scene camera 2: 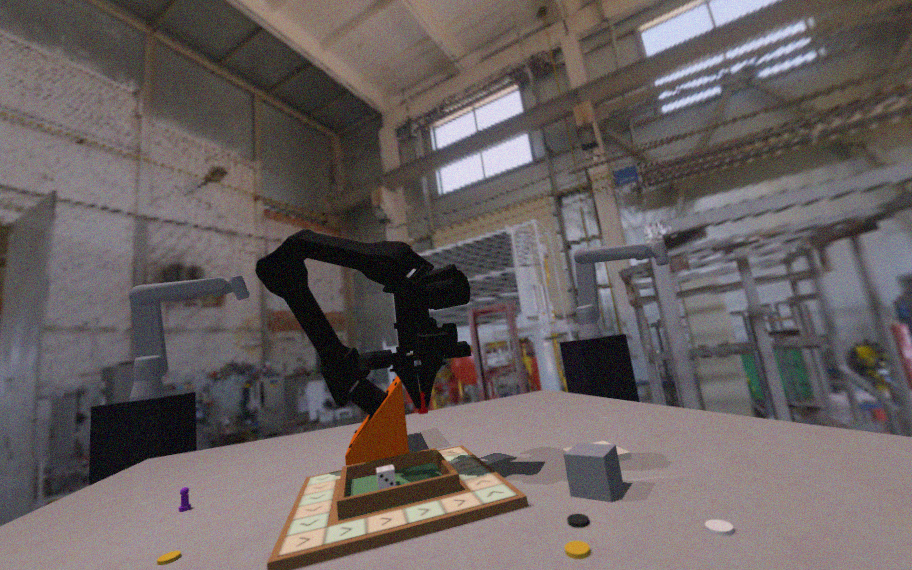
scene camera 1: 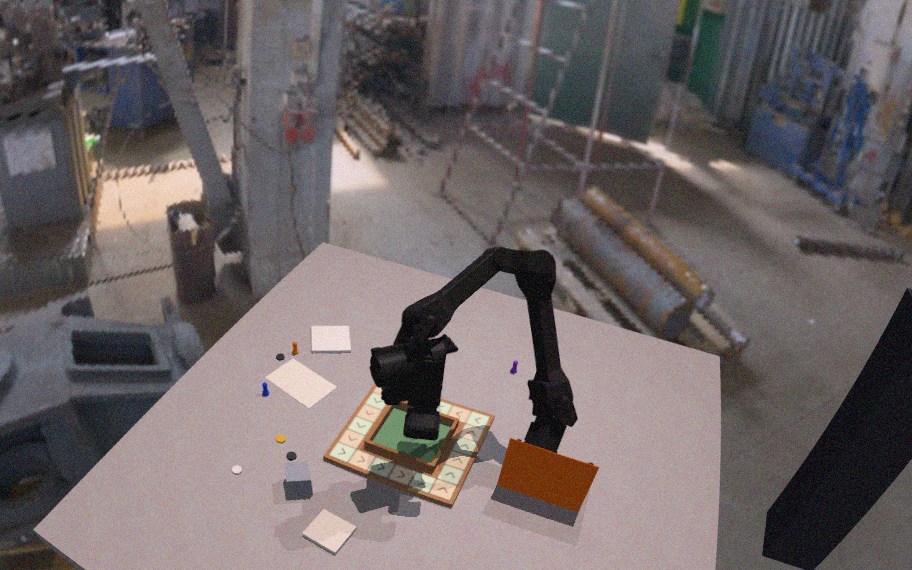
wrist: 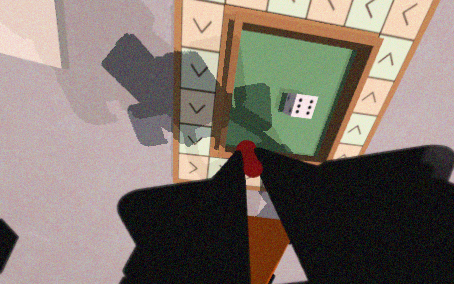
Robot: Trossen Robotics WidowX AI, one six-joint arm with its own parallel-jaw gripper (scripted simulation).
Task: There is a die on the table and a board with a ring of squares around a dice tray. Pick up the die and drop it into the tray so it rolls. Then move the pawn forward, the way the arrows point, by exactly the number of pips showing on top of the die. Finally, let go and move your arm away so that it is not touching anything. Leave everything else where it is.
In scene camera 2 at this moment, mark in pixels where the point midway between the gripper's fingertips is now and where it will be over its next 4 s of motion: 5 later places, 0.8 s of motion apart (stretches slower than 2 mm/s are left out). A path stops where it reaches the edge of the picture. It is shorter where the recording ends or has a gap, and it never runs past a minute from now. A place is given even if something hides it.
The gripper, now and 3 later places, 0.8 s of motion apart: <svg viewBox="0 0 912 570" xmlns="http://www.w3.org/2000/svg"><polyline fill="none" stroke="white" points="422,408 401,428 402,453 395,418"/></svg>
